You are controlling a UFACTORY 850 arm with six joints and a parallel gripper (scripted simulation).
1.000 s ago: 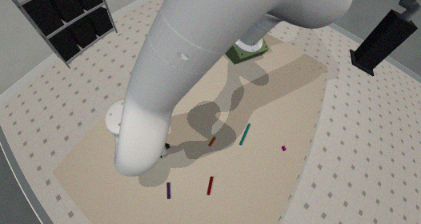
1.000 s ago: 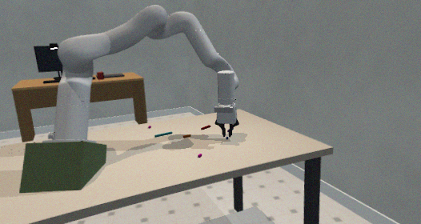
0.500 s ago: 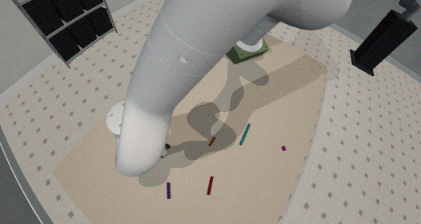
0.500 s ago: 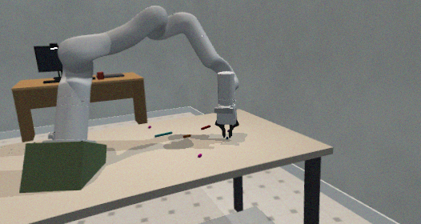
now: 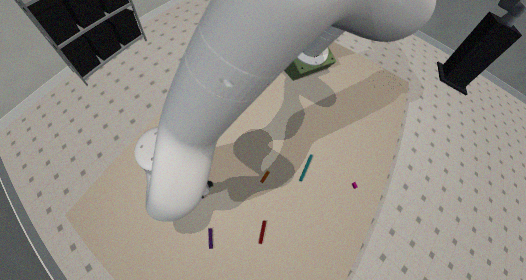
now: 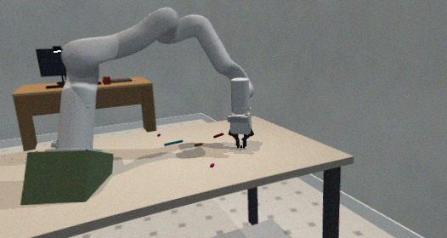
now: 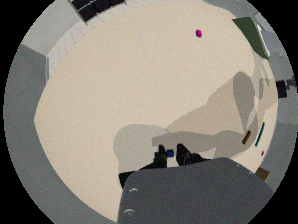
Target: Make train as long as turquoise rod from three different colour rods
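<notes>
Now: hand 2 cm above the blue rod. Also, from my hand: red rod: 23 cm to the left, 2 cm below; purple rod: 9 cm ahead, 11 cm to the left, 2 cm below; orange rod: 16 cm behind, 15 cm to the left, 2 cm below.
</notes>
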